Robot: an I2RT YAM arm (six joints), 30 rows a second.
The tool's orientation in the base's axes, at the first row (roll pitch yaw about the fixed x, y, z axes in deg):
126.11 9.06 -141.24
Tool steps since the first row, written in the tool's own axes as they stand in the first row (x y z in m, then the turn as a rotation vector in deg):
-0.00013 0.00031 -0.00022 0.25 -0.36 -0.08
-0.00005 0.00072 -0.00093 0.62 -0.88 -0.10
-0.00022 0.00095 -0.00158 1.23 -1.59 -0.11
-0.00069 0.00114 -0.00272 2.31 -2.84 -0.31
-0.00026 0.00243 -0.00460 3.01 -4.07 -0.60
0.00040 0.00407 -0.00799 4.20 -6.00 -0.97
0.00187 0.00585 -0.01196 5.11 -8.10 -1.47
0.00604 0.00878 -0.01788 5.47 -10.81 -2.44
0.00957 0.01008 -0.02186 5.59 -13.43 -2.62
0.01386 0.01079 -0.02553 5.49 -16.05 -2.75
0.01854 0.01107 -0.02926 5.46 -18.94 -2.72
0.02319 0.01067 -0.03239 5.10 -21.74 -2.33
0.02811 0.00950 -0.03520 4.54 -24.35 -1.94
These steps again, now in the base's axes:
0.00005 0.00005 0.00040 0.01 -0.35 -0.28
0.00010 -0.00034 0.00112 -0.02 -0.79 -0.74
0.00041 -0.00059 0.00171 -0.16 -1.44 -1.40
0.00118 -0.00101 0.00260 -0.31 -2.72 -2.45
0.00106 -0.00208 0.00466 -0.15 -3.82 -3.37
0.00125 -0.00420 0.00783 0.00 -5.54 -4.88
0.00100 -0.00716 0.01133 0.49 -7.25 -6.41
-0.00101 -0.01270 0.01646 1.91 -9.17 -8.07
-0.00261 -0.01713 0.01926 3.12 -10.36 -10.07
-0.00466 -0.02204 0.02128 4.48 -11.38 -12.07
-0.00678 -0.02739 0.02294 5.84 -12.44 -14.39
-0.00881 -0.03257 0.02371 7.26 -13.02 -16.79
-0.01084 -0.03799 0.02364 8.74 -13.39 -19.01

